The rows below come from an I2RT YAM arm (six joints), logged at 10 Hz.
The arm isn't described. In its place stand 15 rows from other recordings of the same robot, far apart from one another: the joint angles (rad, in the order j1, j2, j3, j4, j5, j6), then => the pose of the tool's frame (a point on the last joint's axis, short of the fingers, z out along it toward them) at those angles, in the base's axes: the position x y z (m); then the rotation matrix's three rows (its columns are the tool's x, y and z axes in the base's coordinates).
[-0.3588 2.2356 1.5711 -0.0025 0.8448 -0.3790] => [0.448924 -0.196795 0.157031], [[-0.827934 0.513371 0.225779], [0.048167 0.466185 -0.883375], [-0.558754 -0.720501 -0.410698]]
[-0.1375 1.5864 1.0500 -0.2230 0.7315 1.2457] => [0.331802 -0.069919 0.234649], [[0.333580 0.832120 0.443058], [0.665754 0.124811 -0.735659], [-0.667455 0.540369 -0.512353]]
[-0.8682 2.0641 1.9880 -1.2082 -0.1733 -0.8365] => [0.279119 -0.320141 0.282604], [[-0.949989 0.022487 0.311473], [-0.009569 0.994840 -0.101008], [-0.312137 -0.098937 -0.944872]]
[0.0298 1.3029 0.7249 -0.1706 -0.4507 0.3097] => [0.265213 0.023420 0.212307], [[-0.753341 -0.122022 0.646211], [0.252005 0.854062 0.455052], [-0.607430 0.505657 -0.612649]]
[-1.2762 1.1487 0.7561 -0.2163 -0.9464 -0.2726] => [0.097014 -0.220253 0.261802], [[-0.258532 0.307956 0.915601], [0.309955 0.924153 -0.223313], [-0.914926 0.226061 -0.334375]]
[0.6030 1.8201 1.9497 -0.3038 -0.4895 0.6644] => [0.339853 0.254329 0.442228], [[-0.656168 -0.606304 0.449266], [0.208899 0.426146 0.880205], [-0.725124 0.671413 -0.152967]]
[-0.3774 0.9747 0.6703 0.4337 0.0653 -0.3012] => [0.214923 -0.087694 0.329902], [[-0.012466 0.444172 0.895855], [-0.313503 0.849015 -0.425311], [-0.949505 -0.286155 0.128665]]
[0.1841 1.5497 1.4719 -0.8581 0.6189 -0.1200] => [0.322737 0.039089 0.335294], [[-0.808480 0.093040 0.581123], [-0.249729 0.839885 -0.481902], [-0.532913 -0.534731 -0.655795]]
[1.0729 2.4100 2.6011 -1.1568 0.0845 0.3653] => [0.245183 0.444766 0.305275], [[-0.671413 -0.655960 0.344849], [-0.489850 0.742004 0.457687], [-0.556104 0.138373 -0.819513]]
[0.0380 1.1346 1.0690 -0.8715 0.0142 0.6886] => [0.221621 0.007920 0.308275], [[-0.640573 0.488866 0.592180], [0.611498 0.791202 0.008304], [-0.464474 0.367436 -0.805763]]
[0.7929 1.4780 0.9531 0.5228 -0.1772 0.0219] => [0.238810 0.251363 0.305283], [[-0.019538 -0.824712 0.565216], [0.010882 0.565115 0.824941], [-0.999750 0.022268 -0.002067]]
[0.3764 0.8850 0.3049 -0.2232 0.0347 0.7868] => [0.155485 0.060127 0.154856], [[-0.716842 0.230334 0.658092], [0.477614 0.849849 0.222802], [-0.507960 0.474028 -0.719218]]
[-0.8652 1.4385 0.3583 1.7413 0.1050 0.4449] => [0.152722 -0.185025 0.254533], [[0.708293 0.560407 0.429262], [-0.171434 0.726439 -0.665505], [-0.684786 0.397782 0.610604]]
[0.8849 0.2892 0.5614 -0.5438 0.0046 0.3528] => [0.058644 0.071394 0.283047], [[-0.425864 -0.664838 0.613703], [0.025211 0.669301 0.742563], [-0.904436 0.331703 -0.268270]]
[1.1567 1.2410 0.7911 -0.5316 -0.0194 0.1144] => [0.096789 0.221939 0.219651], [[-0.437289 -0.875452 0.205822], [-0.711299 0.476728 0.516512], [-0.550302 0.079464 -0.831176]]
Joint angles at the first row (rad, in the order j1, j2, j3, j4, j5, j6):
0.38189, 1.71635, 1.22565, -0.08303, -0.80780, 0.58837
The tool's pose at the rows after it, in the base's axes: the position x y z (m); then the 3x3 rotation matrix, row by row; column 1 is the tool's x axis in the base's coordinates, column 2 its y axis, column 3 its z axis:
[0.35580 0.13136 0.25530], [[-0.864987 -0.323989 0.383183], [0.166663 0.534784 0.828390], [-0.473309 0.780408 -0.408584]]
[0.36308 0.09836 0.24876], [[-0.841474 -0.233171 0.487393], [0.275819 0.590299 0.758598], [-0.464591 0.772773 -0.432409]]
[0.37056 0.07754 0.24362], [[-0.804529 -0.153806 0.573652], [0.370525 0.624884 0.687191], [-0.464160 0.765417 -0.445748]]
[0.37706 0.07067 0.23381], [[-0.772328 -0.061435 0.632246], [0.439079 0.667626 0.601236], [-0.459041 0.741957 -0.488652]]
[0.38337 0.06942 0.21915], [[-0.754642 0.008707 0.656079], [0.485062 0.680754 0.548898], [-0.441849 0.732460 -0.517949]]
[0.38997 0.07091 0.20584], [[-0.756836 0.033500 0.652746], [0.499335 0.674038 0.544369], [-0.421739 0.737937 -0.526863]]
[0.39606 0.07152 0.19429], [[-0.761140 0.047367 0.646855], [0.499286 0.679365 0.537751], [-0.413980 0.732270 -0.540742]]
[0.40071 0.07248 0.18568], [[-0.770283 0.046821 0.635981], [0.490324 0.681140 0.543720], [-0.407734 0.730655 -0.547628]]
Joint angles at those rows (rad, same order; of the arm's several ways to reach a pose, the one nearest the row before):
0.28937, 1.69155, 1.19381, -0.09730, -0.75407, 0.59168
0.20353, 1.68317, 1.16247, -0.08032, -0.70027, 0.61345
0.15044, 1.69127, 1.14871, -0.04438, -0.63534, 0.64972
0.13807, 1.71647, 1.14727, -0.03426, -0.53344, 0.67965
0.13767, 1.75568, 1.14043, -0.00496, -0.47088, 0.71466
0.13960, 1.80017, 1.14207, 0.02779, -0.46480, 0.73552
0.13949, 1.84129, 1.15102, 0.04299, -0.45848, 0.73340
0.13960, 1.87385, 1.16065, 0.05310, -0.46670, 0.72577

